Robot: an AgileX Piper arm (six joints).
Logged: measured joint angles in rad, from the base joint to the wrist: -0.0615 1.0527 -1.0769 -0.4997 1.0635 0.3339; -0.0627 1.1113 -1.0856 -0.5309 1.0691 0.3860; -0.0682 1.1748 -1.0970 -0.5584 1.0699 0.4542; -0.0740 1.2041 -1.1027 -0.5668 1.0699 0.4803; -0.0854 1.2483 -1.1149 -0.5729 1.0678 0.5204; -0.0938 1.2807 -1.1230 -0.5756 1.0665 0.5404; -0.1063 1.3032 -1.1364 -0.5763 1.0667 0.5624; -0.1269 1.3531 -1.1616 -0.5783 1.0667 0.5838; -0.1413 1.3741 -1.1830 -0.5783 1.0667 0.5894; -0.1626 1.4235 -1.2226 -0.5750 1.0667 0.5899; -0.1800 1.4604 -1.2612 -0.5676 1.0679 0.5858; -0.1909 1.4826 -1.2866 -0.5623 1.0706 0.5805; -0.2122 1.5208 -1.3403 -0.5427 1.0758 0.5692
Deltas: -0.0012 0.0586 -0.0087 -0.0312 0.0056 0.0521; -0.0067 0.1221 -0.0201 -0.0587 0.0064 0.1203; -0.0125 0.1514 -0.0258 -0.0671 0.0064 0.1464; -0.0239 0.1956 -0.0380 -0.0732 0.0043 0.1865; -0.0323 0.2280 -0.0461 -0.0759 0.0030 0.2065; -0.0448 0.2505 -0.0595 -0.0766 0.0032 0.2285; -0.0654 0.3004 -0.0847 -0.0786 0.0032 0.2499; -0.0798 0.3214 -0.1061 -0.0786 0.0032 0.2555; -0.1011 0.3708 -0.1457 -0.0753 0.0032 0.2560; -0.1185 0.4077 -0.1843 -0.0679 0.0044 0.2519; -0.1294 0.4299 -0.2097 -0.0626 0.0071 0.2466; -0.1507 0.4681 -0.2634 -0.0430 0.0123 0.2353
